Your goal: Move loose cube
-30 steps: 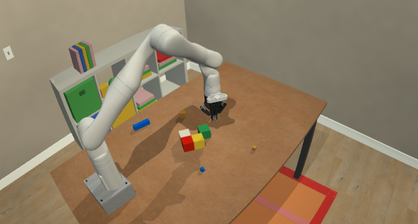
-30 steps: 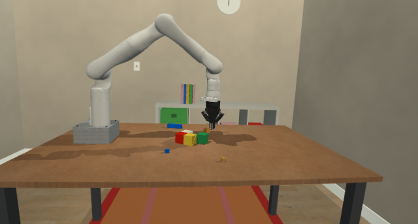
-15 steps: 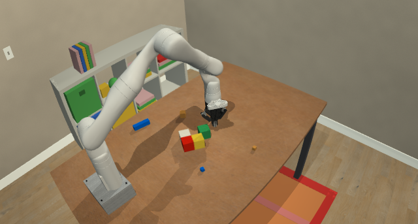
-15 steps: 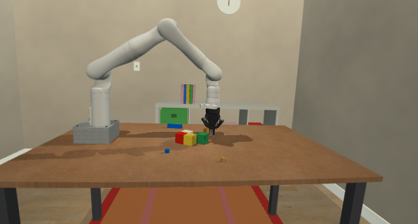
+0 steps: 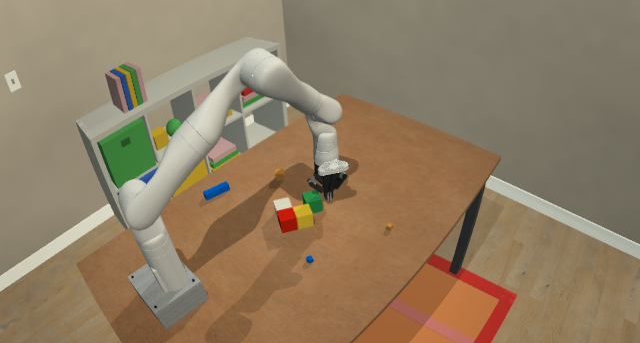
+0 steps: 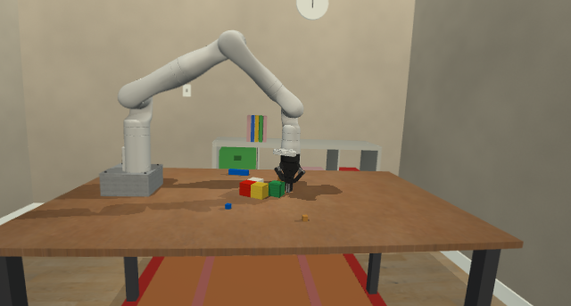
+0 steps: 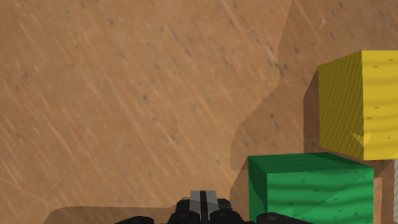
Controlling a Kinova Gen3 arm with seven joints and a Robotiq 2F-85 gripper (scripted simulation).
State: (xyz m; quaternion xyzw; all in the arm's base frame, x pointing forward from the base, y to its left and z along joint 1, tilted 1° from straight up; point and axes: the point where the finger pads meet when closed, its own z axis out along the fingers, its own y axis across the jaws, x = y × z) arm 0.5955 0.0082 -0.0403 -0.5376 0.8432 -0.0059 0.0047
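My gripper is now 5 cm past the green cube, 2 cm to the right of it and 1 cm above it. From my hand the other things lie so: red cube: 16 cm behind, 1 cm to the left, 1 cm below; then white cube: 14 cm behind, 6 cm to the left, 1 cm below; then yellow cube: 11 cm behind, 1 cm to the right, 1 cm below.
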